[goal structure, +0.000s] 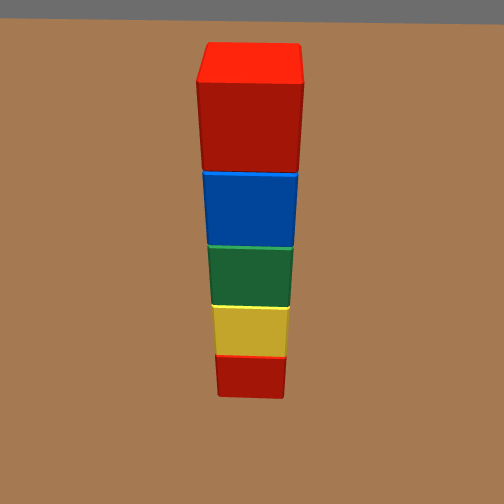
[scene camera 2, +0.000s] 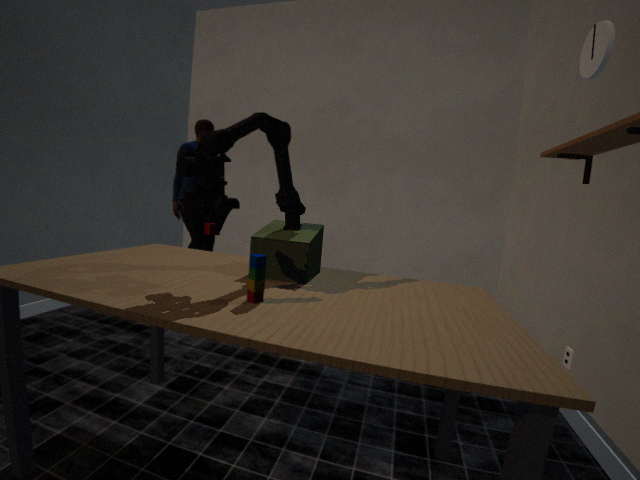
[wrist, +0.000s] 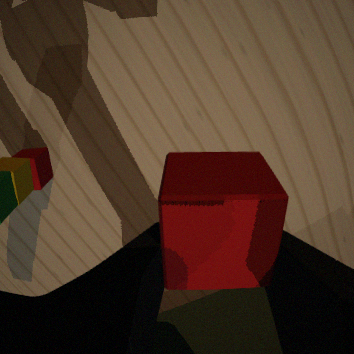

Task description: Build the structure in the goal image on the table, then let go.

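Seen in the pictures: gripper, between the fingertips: (scene camera 2: 215,230) (wrist: 214,234); arm's base, origin of its link: (scene camera 2: 292,227).
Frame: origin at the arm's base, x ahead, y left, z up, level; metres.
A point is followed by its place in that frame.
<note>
A red cube (scene camera 2: 210,228) {y -0.190, x 0.344, z 0.006 m} (wrist: 222,235) {y -0.196, x 0.326, z 0.019 m} is held between the fingertips of my gripper (scene camera 2: 212,227) {y -0.186, x 0.314, z -0.004 m} (wrist: 214,234) {y -0.186, x 0.314, z -0.004 m}. The gripper is shut on it, well above the table, up and to the left of the stack in the scene view. An upright stack (scene camera 2: 256,277) {y -0.029, x 0.418, z -0.105 m} of blocks stands on the table: red at the bottom, then yellow, green and blue on top. In the wrist view part of this stack (wrist: 20,180) {y -0.047, x 0.387, z -0.125 m} shows at the left edge, with red, yellow and green faces; its blue block is out of that view.
A green box (scene camera 2: 286,253) {y 0.005, x 0.142, z -0.080 m} stands behind the stack, under the arm's base. The wooden table (scene camera 2: 387,330) {y 0.310, x 0.506, z -0.179 m} carries the stack and the box, and its front edge runs close before the stack. A person (scene camera 2: 188,180) stands behind the arm. A shelf (scene camera 2: 594,139) is on the right wall.
</note>
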